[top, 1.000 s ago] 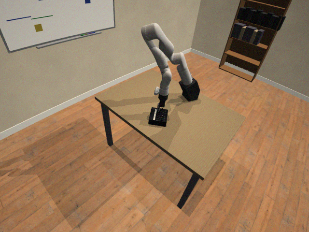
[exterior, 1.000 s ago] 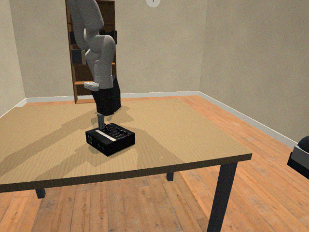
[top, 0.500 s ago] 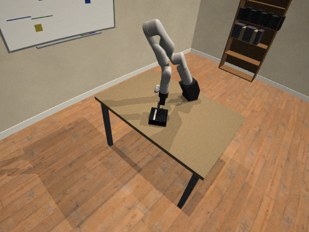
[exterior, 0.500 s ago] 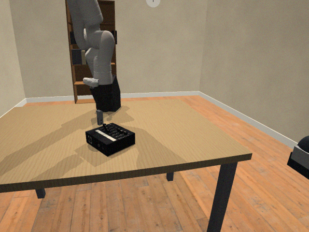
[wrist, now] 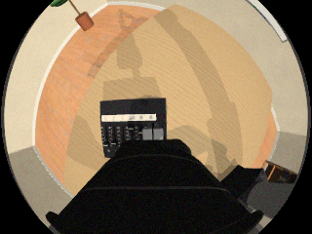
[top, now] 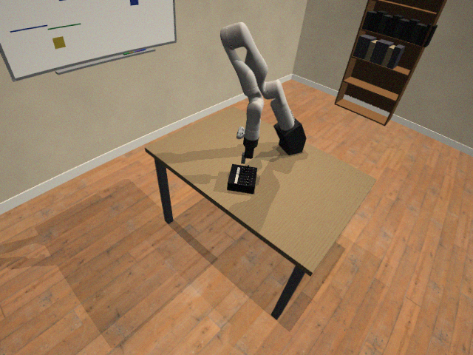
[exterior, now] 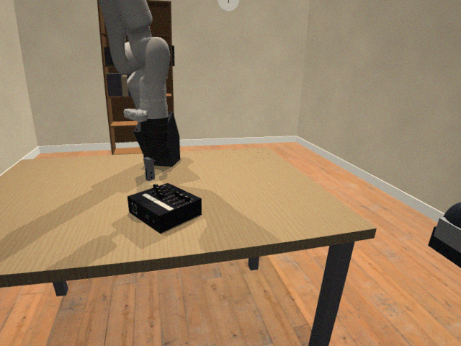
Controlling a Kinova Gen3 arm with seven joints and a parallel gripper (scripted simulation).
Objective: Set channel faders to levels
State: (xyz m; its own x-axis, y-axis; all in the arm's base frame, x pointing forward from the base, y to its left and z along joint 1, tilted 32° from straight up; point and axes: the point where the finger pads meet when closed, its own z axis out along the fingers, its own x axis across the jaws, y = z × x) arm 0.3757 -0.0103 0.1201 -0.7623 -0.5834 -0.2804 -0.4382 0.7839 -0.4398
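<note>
Right now my hand is 5 cm above the fader, 2 cm to the right of it and 1 cm past it.
</note>
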